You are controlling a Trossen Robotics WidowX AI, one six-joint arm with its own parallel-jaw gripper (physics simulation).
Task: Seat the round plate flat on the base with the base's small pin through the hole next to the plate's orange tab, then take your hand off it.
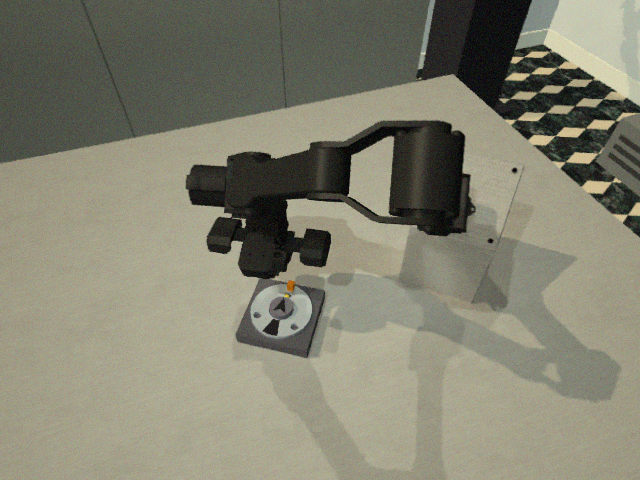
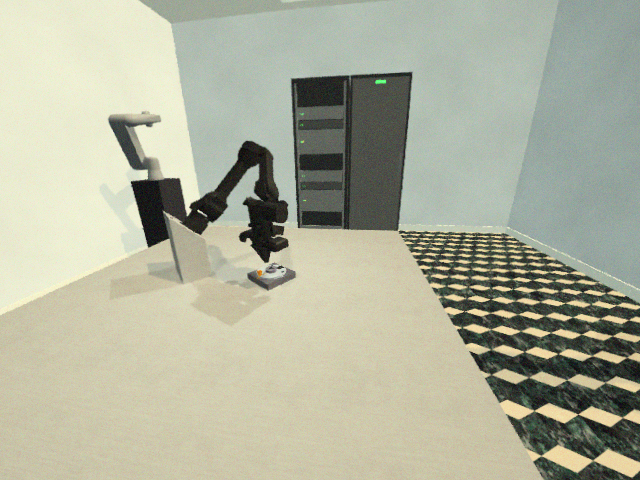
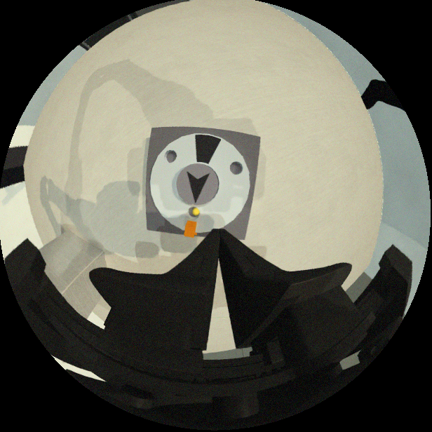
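Pixels of known places: gripper, between the fingertips: (image 1: pixel 273 276) (image 2: pixel 266 262); arm's base, origin of its link: (image 2: pixel 190 229).
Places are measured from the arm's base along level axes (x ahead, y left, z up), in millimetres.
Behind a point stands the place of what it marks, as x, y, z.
The round white plate (image 1: pixel 260 326) @[333, 22, -150] (image 2: pixel 278 270) @[318, 0, -148] (image 3: pixel 162 192) lies flat on the square dark grey base (image 1: pixel 314 320) @[243, 37, -158] (image 2: pixel 268 284) @[308, -80, -160] (image 3: pixel 250 150), around its central hub (image 1: pixel 277 312) @[300, 11, -140] (image 3: pixel 182 188) with a black arrow. The orange tab (image 1: pixel 290 285) @[263, -31, -135] (image 2: pixel 259 272) @[263, -40, -139] (image 3: pixel 190 229) is at the plate's edge on the side of the arm. The yellow-tipped pin (image 1: pixel 286 296) @[278, -23, -151] (image 3: pixel 196 212) shows in the hole next to the tab. The plate's two other holes show no pin. My gripper (image 2: pixel 265 259) @[291, -36, -102] (image 3: pixel 217 234) is shut and empty. It hangs above the base's tab side, apart from the plate.
The arm's light mounting block (image 1: pixel 444 268) @[4, 42, -111] (image 2: pixel 191 253) @[21, -48, -75] stands on the table (image 1: pixel 129 403) @[556, 64, -182] (image 2: pixel 258 387) @[409, -428, -182]. A dark server cabinet (image 2: pixel 379 155) stands against the far wall. Another pale arm (image 2: pixel 127 139) stands on a black pedestal (image 2: pixel 157 209) beyond the table.
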